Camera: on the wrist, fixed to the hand. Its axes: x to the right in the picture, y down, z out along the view.
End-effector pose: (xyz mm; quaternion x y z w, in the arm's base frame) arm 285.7 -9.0 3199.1 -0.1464 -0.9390 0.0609 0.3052
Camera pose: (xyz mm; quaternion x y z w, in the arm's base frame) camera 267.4 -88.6 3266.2 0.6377 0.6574 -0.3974 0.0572
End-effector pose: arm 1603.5 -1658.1 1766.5 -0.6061 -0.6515 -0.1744 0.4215
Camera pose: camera 1532.2 -1690.7 1837.3 -0.8364 -0.2252 0.3900 0.3123
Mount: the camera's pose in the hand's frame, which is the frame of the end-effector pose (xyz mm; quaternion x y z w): 26.5 -93.6 -41.3 0.1301 -0.2737 0.6273 0.7174
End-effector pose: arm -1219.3 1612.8 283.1 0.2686 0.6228 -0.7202 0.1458
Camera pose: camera -1283.3 1673.4 341.4 0.4052 0.1447 -0.5798 0.6919
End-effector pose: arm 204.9 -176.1 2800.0 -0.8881 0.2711 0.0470 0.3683
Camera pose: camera 270.9 -161.6 2881.3 -0.4063 0.6569 0.4725 0.4245
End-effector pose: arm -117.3 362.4 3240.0 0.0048 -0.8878 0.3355 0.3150
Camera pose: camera -95.0 320.0 3334.2 0.4207 0.6825 -0.5525 0.2281
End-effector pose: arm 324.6 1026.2 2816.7 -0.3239 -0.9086 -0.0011 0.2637
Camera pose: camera 272.0 960.7 2880.8 0.7683 0.5210 -0.3715 0.0167
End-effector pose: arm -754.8 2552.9 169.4 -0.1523 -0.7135 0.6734 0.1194
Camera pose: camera -769.1 2596.7 264.5 0.3570 0.3614 -0.6925 0.5122
